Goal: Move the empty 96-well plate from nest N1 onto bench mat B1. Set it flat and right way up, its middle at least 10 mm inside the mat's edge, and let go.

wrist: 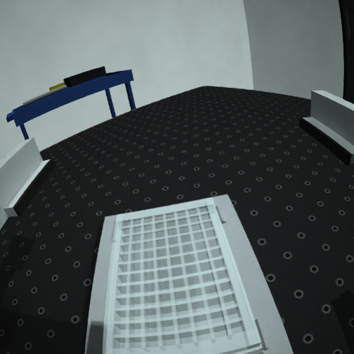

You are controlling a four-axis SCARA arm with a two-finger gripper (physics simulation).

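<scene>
The pale 96-well plate (pixel 175 275) lies flat with its wells facing up in the light grey nest N1 (pixel 257 277), at the lower middle of the wrist view. The plate's near end is cut off by the bottom edge of the view. My gripper (pixel 171 123) is open and empty. Its two fingers stand wide apart, one at the left edge and one at the right edge of the view, with the plate between and below them in the picture. Neither finger touches the plate. Bench mat B1 does not show in this view.
The dark bench top (pixel 165 180) with small ring-shaped holes spreads around the nest. A blue table (pixel 75 94) with a black box (pixel 86 76) and a small yellow item on it stands far off at the upper left, near pale walls. A dark upright shape is at the upper right edge.
</scene>
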